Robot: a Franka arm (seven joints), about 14 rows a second.
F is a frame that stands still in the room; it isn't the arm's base.
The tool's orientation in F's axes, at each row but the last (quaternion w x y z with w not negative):
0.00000, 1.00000, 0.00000, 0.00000
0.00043, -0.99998, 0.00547, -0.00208
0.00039, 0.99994, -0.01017, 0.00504
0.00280, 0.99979, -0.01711, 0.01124
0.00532, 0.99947, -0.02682, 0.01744
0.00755, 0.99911, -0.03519, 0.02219
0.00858, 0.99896, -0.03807, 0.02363
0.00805, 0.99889, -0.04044, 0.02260
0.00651, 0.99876, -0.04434, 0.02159
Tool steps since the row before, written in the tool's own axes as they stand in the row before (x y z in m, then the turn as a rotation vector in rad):
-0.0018, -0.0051, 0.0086, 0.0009, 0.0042, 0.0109
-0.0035, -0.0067, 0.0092, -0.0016, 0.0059, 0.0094
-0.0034, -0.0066, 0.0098, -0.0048, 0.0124, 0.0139
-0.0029, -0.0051, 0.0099, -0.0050, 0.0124, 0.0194
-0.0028, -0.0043, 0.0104, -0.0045, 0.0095, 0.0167
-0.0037, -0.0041, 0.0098, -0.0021, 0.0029, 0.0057
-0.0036, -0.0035, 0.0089, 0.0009, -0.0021, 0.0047
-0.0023, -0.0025, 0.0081, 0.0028, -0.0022, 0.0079
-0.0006, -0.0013, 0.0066, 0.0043, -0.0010, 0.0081
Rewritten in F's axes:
-0.0018, 0.0051, -0.0086, 0.0009, -0.0042, -0.0109
-0.0034, 0.0067, -0.0092, -0.0016, -0.0059, -0.0094
-0.0032, 0.0067, -0.0098, -0.0049, -0.0123, -0.0139
-0.0025, 0.0051, -0.0100, -0.0050, -0.0123, -0.0194
-0.0022, 0.0043, -0.0105, -0.0044, -0.0094, -0.0168
-0.0030, 0.0042, -0.0100, -0.0020, -0.0028, -0.0057
-0.0029, 0.0036, -0.0091, 0.0013, 0.0019, -0.0047
-0.0017, 0.0025, -0.0082, 0.0033, 0.0018, -0.0078
-0.0002, 0.0012, -0.0066, 0.0047, 0.0005, -0.0079

